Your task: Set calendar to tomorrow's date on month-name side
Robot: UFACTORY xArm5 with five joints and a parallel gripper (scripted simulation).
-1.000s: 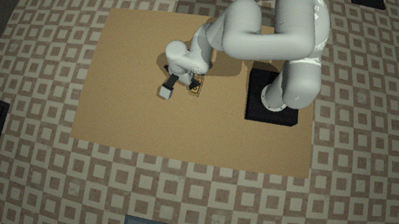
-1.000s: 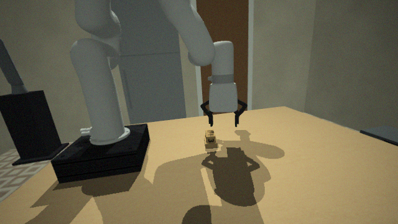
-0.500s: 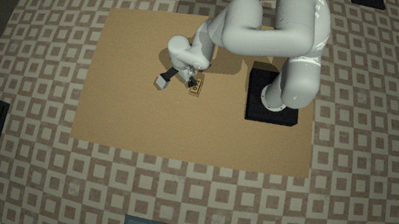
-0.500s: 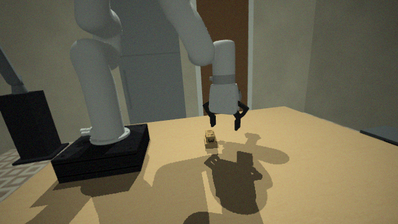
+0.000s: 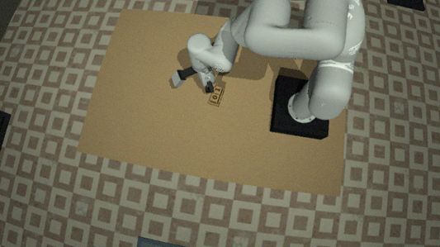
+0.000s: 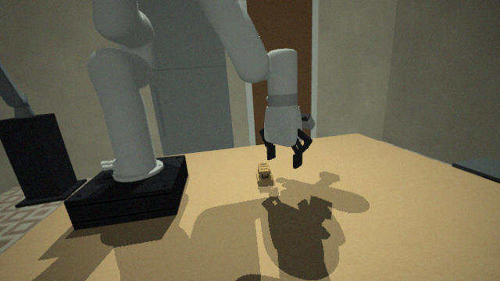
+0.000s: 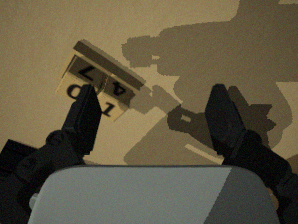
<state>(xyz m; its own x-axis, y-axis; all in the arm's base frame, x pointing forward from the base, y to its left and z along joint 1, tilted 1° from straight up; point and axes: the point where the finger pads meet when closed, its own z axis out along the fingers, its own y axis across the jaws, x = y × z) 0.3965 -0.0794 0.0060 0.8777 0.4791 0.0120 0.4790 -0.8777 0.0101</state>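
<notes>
The wooden date cube is 50 mm behind my hand, 20 mm to the left of it and 50 mm below it. From my hand the other things lie so: wooden calendar tray 50 mm behind, 40 mm to the left, 60 mm below.
</notes>
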